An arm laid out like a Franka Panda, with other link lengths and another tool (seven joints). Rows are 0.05 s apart.
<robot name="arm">
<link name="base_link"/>
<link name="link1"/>
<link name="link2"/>
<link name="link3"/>
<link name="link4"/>
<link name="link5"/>
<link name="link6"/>
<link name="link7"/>
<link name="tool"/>
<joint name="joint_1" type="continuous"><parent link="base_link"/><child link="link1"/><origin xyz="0.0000 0.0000 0.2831" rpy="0.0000 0.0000 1.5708"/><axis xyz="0 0 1"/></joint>
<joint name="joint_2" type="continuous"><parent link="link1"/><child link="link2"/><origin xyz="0.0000 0.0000 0.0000" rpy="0.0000 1.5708 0.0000"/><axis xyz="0 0 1"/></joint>
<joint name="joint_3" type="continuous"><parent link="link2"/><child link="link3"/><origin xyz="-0.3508 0.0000 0.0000" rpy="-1.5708 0.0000 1.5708"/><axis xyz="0 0 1"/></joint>
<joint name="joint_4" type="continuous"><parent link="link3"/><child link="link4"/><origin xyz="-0.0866 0.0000 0.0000" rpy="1.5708 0.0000 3.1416"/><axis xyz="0 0 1"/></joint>
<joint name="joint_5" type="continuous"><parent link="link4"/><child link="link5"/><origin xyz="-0.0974 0.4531 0.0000" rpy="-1.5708 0.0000 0.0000"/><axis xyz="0 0 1"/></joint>
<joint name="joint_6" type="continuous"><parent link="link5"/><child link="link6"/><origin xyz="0.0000 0.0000 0.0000" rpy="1.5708 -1.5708 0.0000"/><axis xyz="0 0 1"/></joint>
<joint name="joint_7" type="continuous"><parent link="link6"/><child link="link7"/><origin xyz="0.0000 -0.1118 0.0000" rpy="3.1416 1.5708 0.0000"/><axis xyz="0 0 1"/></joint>
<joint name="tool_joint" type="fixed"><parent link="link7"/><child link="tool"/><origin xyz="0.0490 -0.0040 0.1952" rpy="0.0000 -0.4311 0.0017"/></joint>
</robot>
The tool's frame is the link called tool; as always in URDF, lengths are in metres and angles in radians. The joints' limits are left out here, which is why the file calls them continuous.
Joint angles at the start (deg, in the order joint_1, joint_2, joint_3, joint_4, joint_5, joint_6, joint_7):
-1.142, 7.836, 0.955, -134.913, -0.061, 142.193, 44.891
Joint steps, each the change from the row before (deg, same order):
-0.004, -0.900, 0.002, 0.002, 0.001, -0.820, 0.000
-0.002, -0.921, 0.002, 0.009, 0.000, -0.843, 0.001
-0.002, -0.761, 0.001, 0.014, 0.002, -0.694, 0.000
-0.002, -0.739, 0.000, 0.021, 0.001, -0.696, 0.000
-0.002, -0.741, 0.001, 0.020, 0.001, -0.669, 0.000
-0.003, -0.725, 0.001, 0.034, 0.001, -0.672, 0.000
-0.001, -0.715, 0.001, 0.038, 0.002, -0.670, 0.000
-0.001, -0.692, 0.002, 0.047, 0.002, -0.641, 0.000
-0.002, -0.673, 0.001, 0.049, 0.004, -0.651, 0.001
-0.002, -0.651, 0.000, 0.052, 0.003, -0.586, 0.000
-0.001, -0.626, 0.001, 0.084, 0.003, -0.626, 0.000
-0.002, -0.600, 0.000, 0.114, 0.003, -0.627, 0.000
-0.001, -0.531, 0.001, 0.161, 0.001, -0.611, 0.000
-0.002, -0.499, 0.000, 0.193, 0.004, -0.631, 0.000
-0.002, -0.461, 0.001, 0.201, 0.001, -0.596, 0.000
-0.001, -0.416, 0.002, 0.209, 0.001, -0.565, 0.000
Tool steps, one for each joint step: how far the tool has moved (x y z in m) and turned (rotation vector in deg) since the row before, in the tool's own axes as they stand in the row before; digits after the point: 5 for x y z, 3 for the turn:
-0.00354, -0.00023, -0.00698, -0.061, 0.047, 0.030
-0.00367, -0.00030, -0.00717, -0.066, 0.050, 0.030
-0.00308, -0.00026, -0.00596, -0.059, 0.049, 0.029
-0.00306, -0.00030, -0.00576, -0.048, 0.036, 0.025
-0.00307, -0.00030, -0.00584, -0.066, 0.056, 0.032
-0.00306, -0.00030, -0.00578, -0.062, 0.053, 0.032
-0.00305, -0.00035, -0.00570, -0.060, 0.051, 0.029
-0.00296, -0.00032, -0.00563, -0.070, 0.062, 0.033
-0.00296, -0.00039, -0.00539, -0.049, 0.044, 0.028
-0.00285, -0.00028, -0.00538, -0.079, 0.076, 0.041
-0.00280, -0.00029, -0.00532, -0.059, 0.053, 0.030
-0.00273, -0.00019, -0.00534, -0.059, 0.056, 0.032
-0.00244, -0.00003, -0.00518, -0.057, 0.051, 0.027
-0.00237, 0.00004, -0.00512, -0.041, 0.039, 0.024
-0.00222, 0.00008, -0.00493, -0.046, 0.041, 0.024
-0.00203, 0.00010, -0.00466, -0.043, 0.038, 0.020

